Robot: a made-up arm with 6 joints.
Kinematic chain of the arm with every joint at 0, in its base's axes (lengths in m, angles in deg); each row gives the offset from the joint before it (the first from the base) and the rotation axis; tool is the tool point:
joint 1: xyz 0 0 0.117 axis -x
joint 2: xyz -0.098 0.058 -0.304 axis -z
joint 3: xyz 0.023 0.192 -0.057 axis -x
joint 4: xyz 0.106 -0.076 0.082 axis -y
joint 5: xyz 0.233 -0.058 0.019 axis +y
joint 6: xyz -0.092 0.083 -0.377 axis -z
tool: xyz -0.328 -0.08 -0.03
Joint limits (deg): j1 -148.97..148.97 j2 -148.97..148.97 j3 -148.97..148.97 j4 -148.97..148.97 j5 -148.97..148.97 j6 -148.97..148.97
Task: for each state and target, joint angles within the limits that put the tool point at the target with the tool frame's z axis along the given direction. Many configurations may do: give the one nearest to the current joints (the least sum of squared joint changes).
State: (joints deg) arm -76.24 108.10 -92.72 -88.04 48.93 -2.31
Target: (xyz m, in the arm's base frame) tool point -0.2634 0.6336 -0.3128 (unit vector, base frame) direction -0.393 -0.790 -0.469
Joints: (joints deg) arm -54.21 148.97 -125.21 -71.85 57.66 -10.28
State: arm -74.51 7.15 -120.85 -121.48 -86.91 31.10
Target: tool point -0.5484 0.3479 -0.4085 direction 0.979 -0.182 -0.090
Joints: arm -23.42 11.05 -131.85 -140.44 -51.32 15.26
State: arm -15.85 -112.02 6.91 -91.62 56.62 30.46
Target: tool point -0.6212 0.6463 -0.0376 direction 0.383 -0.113 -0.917
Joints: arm -32.75 -115.01 7.79 -119.67 104.55 45.57
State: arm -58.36 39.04 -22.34 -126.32 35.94 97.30
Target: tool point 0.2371 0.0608 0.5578 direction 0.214 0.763 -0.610
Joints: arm -79.92 36.50 16.13 -148.97 4.30 61.87
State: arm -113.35 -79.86 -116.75 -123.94 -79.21 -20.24
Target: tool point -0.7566 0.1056 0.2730 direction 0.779 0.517 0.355
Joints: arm -133.84 -50.61 -132.86 -95.26 -70.72 9.12
